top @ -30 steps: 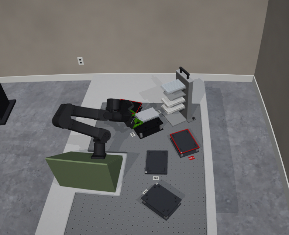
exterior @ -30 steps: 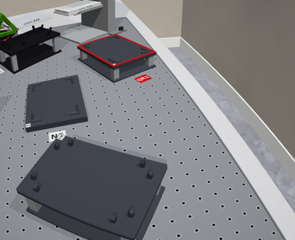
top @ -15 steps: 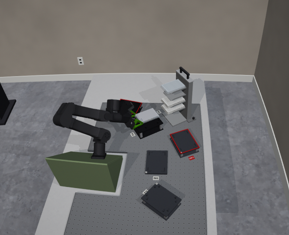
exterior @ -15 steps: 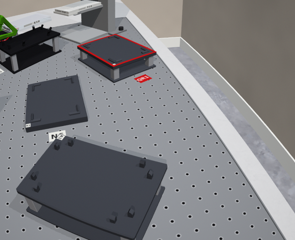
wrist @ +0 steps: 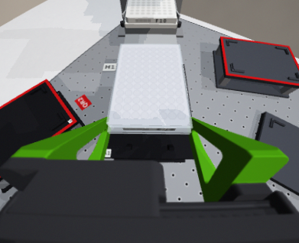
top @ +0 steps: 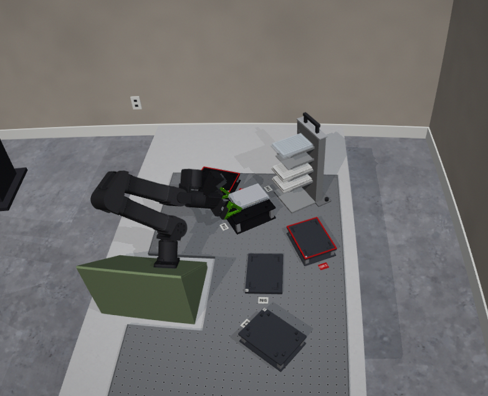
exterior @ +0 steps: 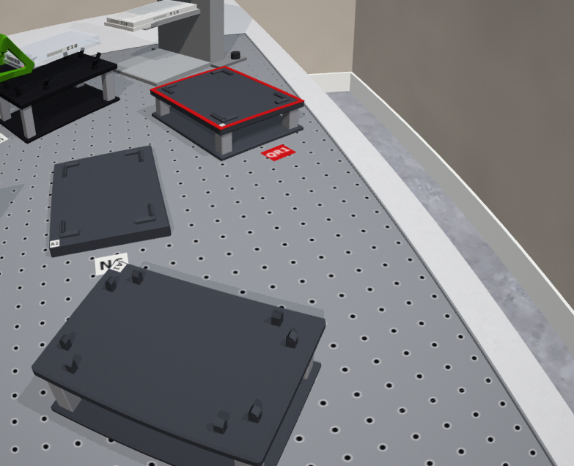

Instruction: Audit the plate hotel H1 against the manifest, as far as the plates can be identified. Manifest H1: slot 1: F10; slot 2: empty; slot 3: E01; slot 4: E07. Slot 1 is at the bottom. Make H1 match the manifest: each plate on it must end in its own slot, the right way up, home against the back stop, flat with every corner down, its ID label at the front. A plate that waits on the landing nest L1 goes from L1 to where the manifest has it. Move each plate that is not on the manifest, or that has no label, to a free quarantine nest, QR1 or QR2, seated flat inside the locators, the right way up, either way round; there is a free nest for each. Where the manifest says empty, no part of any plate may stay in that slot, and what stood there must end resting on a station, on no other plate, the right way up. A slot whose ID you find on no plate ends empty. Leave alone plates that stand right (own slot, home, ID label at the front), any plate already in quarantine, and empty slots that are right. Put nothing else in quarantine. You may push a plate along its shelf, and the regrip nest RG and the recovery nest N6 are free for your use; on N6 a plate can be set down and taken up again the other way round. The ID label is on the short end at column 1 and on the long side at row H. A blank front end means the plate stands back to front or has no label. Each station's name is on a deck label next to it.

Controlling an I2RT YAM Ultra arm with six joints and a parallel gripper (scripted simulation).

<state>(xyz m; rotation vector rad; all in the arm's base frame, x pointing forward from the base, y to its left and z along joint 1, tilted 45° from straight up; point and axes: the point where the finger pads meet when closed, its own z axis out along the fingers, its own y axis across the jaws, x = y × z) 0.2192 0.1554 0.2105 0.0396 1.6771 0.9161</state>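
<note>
Now: hand 50 mm short of the clear well plate and 20 mm to the right of it. From my hand the other things lie so: H1 deck label: 130 mm ahead, 170 mm to the left, 100 mm below; then black regrip nest RG: 50 mm ahead, 20 mm to the left, 40 mm below; then red-rimmed nest QR2: 80 mm behind, 200 mm to the left, 60 mm below.
</note>
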